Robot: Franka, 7 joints.
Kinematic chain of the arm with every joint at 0, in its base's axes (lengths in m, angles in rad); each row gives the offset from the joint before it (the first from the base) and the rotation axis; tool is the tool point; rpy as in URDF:
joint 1: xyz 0 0 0.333 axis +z
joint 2: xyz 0 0 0 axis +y
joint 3: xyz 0 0 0.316 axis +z
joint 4: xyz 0.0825 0 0 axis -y
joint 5: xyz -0.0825 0 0.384 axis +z
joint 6: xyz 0 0 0 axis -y
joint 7: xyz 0.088 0 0 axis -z
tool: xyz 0 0 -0.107 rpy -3.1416 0 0
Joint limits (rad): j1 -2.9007..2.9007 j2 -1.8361..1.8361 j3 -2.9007..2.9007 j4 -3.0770..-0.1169 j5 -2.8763..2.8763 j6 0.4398..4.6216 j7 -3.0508..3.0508
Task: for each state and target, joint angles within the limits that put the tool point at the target. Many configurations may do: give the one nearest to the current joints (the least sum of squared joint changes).
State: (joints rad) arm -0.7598 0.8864 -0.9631 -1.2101 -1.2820 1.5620 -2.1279
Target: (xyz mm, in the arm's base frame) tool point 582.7 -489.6 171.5
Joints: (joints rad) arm -0.2627 1.2406 -0.5357 -1.0793 -1.3027 1.7702 -2.1279
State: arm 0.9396 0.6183 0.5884 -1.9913 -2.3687 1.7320 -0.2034
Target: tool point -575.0 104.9 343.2
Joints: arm 1.7801 0.5740 1.3317 -2.2056 -2.4270 1.8995 -0.2034
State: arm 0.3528 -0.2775 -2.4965 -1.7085 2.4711 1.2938 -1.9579
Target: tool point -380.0 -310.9 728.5
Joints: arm 0.1194 0.1380 -2.7946 -1.9609 2.4289 1.0251 -1.9579
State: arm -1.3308 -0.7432 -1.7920 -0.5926 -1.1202 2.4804 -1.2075
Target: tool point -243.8 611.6 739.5
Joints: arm -1.9028 -0.4619 -1.9883 -1.0743 -0.9979 1.8266 -1.2075
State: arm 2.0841 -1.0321 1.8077 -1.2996 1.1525 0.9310 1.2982
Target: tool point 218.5 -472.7 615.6
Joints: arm 2.6546 -0.4578 1.9542 -1.2660 1.0873 0.4398 1.2982
